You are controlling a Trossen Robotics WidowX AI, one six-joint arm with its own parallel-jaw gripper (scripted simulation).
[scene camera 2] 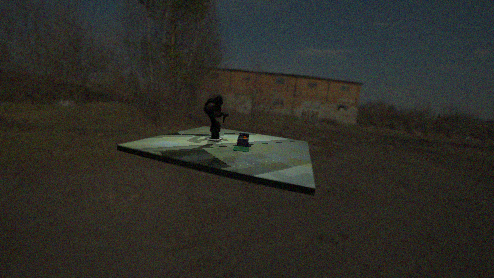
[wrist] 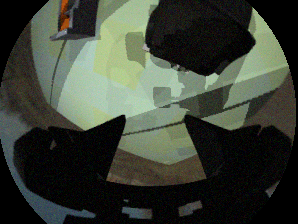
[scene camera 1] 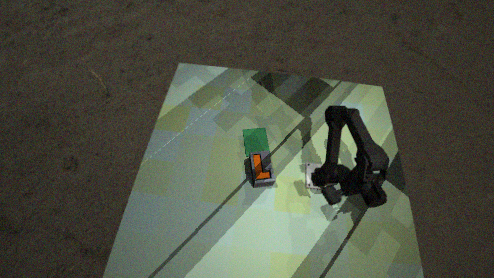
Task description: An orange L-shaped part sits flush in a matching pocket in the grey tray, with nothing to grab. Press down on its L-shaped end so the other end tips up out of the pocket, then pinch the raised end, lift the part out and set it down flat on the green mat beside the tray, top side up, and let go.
Labels:
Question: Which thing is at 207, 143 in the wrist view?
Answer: The gripper.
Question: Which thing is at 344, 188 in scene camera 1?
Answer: The gripper.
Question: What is the gripper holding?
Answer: Nothing.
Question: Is the gripper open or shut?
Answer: Open.

